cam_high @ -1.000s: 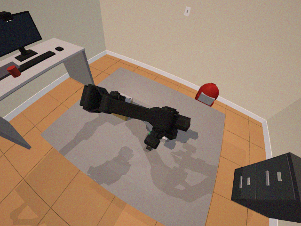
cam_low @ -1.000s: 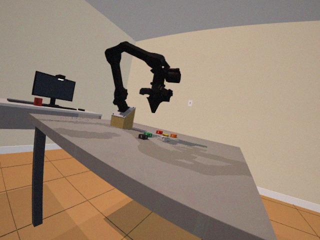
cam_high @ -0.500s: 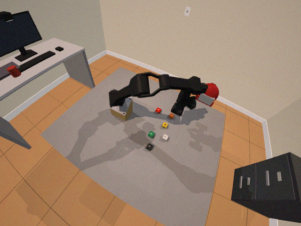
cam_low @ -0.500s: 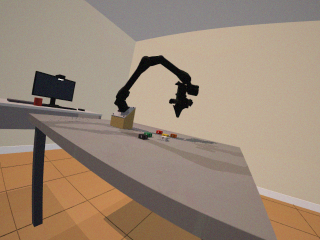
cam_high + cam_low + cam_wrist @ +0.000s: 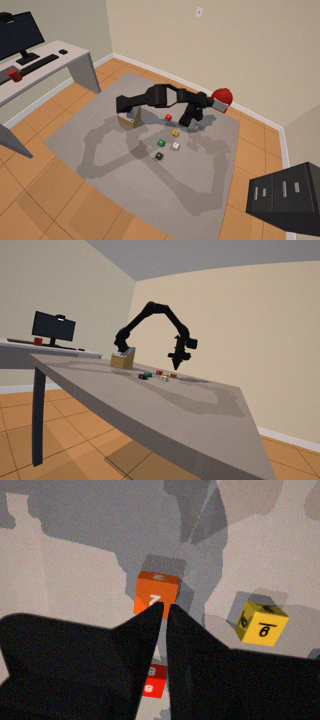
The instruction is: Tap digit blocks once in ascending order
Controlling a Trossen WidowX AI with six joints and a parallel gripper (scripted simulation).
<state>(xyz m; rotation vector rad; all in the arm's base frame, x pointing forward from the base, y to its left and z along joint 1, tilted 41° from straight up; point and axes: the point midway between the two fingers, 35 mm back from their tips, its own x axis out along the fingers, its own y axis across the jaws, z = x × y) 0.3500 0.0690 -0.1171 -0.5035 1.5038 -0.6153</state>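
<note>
Right now my gripper tip is 10 mm past the orange block, 10 mm to the right of it and 40 mm above it. Also, from my gripper tip: red block 110 mm behind, 40 mm below; white block 10 mm ahead, 170 mm to the right, 40 mm below; yellow block 30 mm behind, 90 mm to the right, 40 mm below.
</note>
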